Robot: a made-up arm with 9 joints. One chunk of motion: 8 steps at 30 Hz.
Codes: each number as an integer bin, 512 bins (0 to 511) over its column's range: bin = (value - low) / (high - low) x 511, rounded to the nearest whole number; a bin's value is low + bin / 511 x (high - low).
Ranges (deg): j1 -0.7..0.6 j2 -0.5..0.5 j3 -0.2..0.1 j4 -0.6..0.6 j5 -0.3..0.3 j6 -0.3..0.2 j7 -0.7..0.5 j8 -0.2..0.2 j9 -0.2..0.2
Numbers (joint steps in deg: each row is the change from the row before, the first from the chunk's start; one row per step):
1: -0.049 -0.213 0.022 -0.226 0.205 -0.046 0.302 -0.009 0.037
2: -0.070 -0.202 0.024 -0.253 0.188 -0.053 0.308 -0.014 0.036
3: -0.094 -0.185 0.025 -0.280 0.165 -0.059 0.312 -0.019 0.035
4: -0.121 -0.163 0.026 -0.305 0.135 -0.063 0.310 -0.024 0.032
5: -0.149 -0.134 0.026 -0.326 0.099 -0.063 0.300 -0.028 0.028
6: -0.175 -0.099 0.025 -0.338 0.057 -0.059 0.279 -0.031 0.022
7: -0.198 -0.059 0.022 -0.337 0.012 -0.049 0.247 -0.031 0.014
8: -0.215 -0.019 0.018 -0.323 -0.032 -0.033 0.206 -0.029 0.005
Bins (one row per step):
1: 256 147 378 159 430 260 427 244 303
2: 248 152 382 148 416 252 429 238 301
3: 238 161 383 136 396 246 431 231 300
4: 228 172 385 126 370 242 430 225 296
5: 217 187 385 117 340 242 426 220 291
6: 206 205 383 112 304 246 417 216 284
7: 197 225 378 112 266 257 403 216 273
8: 191 246 371 118 228 273 386 218 262

